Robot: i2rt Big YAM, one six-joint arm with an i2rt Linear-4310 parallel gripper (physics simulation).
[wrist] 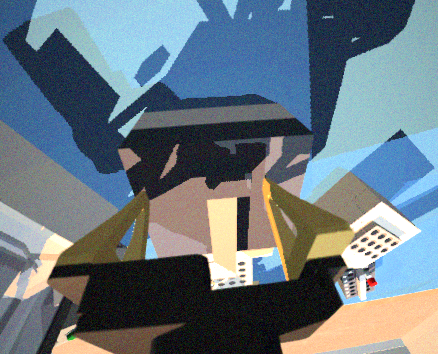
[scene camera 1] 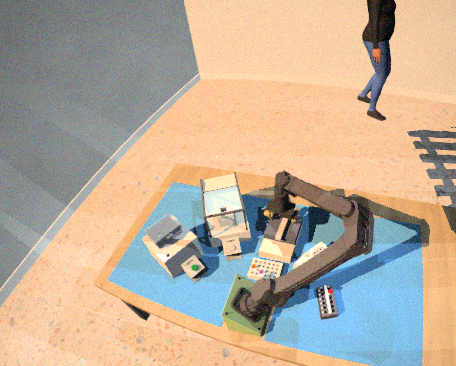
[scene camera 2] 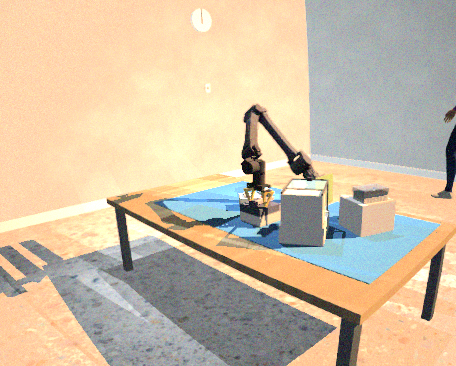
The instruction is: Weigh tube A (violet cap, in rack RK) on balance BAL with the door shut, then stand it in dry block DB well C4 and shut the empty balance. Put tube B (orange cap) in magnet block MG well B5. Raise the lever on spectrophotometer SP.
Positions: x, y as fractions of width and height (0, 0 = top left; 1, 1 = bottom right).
Scene:
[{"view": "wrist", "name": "my gripper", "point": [0.47, 0.54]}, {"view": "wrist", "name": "glass-box balance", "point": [0.12, 0.59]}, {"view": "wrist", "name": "lever instrument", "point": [0.46, 0.48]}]

